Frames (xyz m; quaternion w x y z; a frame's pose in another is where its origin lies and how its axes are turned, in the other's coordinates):
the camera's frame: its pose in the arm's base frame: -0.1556 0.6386 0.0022 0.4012 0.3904 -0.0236 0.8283
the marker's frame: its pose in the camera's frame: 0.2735 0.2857 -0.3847 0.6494 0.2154 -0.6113 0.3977
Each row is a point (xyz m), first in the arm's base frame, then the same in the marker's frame.
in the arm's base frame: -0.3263 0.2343 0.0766
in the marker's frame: 0.5138 0.3052 0.2421
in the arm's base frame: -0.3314 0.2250 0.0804
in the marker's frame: 0.5192 0.3123 0.2352
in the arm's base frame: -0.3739 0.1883 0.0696
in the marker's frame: 0.5126 0.3585 0.2022
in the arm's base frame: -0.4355 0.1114 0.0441
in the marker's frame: 0.5092 0.4501 0.1579
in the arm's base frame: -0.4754 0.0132 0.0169
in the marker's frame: 0.5263 0.5550 0.1319
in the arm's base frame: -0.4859 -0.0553 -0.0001
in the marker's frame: 0.5475 0.6230 0.1275
